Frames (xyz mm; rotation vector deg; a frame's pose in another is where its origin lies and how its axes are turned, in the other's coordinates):
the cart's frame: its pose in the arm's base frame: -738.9 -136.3 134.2 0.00 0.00 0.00
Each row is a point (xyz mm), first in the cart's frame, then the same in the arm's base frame.
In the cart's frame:
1: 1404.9 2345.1 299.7
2: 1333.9 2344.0 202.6
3: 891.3 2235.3 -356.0
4: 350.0 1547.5 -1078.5
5: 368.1 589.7 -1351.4
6: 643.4 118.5 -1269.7
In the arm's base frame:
1: 666.0 2208.8 433.9
2: 595.0 2207.7 336.8
3: 152.4 2099.0 -221.8
4: -388.9 1411.2 -944.3
5: -370.8 453.4 -1217.2
6: -95.5 -17.8 -1135.5

